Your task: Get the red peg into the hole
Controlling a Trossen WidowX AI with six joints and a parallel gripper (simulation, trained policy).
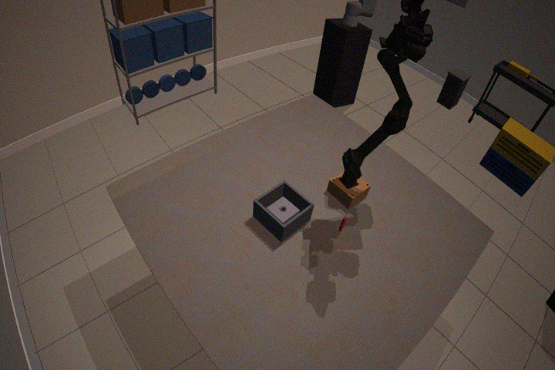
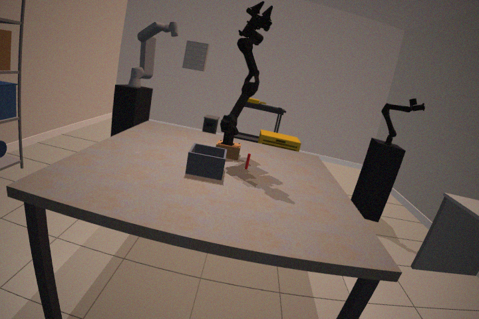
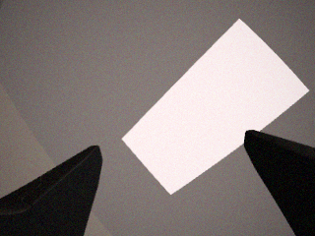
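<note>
Now: the red peg 82 cm below my gripper tip, 17 cm ahead of it and 10 cm to the left of it. Also, from my gripper tip: dark grey box: 83 cm below, 35 cm ahead, 5 cm to the right; then pale plate: 81 cm below, 35 cm ahead, 5 cm to the right.
</note>
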